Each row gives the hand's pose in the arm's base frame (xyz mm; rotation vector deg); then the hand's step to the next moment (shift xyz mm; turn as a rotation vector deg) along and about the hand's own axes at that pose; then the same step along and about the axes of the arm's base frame.
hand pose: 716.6 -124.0 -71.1 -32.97 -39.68 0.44
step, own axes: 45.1 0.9 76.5 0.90 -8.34 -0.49
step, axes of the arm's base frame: -11.1 47.6 74.2 -0.50 -7.12 4.43
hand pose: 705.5 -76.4 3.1 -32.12 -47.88 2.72
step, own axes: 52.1 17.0 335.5 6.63 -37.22 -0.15
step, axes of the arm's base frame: -201.1 179.5 207.1 -1.92 -30.19 22.68
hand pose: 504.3 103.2 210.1 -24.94 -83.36 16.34
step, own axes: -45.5 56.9 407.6 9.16 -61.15 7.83
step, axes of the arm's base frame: -404.8 76.2 -42.2 -11.35 -49.46 36.19
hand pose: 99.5 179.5 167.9 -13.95 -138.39 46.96
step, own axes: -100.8 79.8 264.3 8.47 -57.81 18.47
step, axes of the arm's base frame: -69.3 -103.4 -266.2 -16.90 -52.38 26.94
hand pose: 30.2 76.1 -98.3 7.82 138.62 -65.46
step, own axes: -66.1 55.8 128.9 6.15 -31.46 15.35
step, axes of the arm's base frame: 120.9 -53.9 -81.0 -8.65 -32.65 11.06
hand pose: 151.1 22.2 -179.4 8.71 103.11 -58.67
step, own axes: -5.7 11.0 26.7 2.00 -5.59 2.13
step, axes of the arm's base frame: 27.3 -9.8 -4.9 -2.39 -5.69 1.30
